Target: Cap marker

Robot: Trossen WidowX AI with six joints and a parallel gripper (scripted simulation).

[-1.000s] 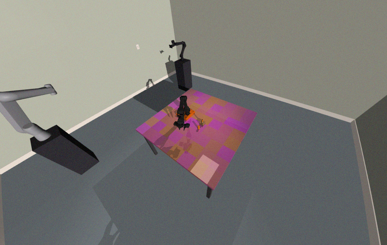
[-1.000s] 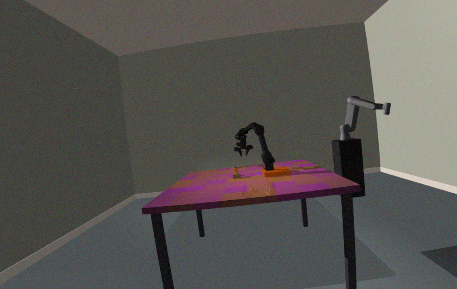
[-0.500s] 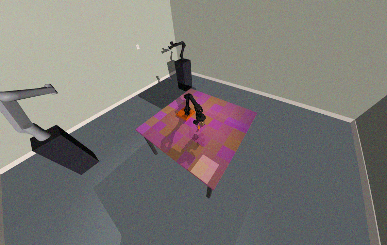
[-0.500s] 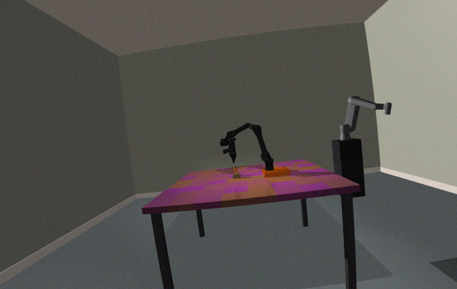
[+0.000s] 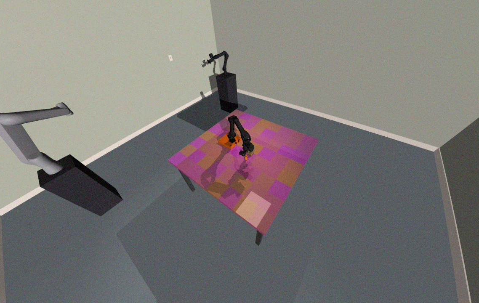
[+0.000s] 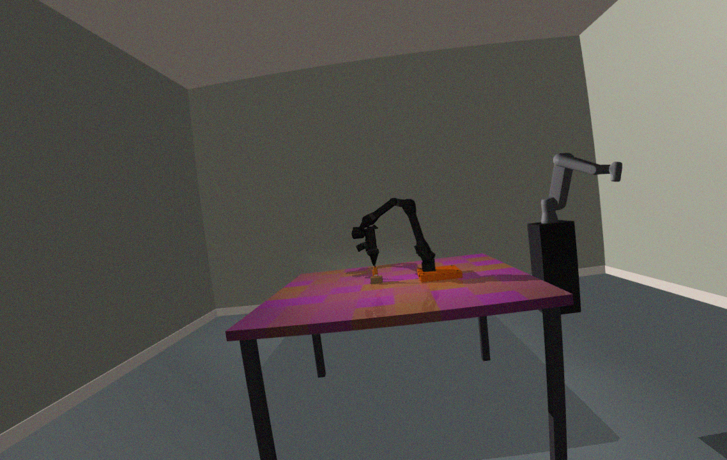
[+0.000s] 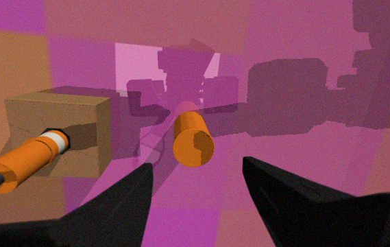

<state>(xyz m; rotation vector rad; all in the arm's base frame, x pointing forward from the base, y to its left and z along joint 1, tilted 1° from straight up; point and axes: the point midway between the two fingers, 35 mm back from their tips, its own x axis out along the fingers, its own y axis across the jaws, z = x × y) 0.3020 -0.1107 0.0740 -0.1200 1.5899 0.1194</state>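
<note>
The orange cap lies 60 mm below my gripper tip. Also, from my gripper tip: holder block 100 mm to the left, 70 mm below, 10 mm behind.
</note>
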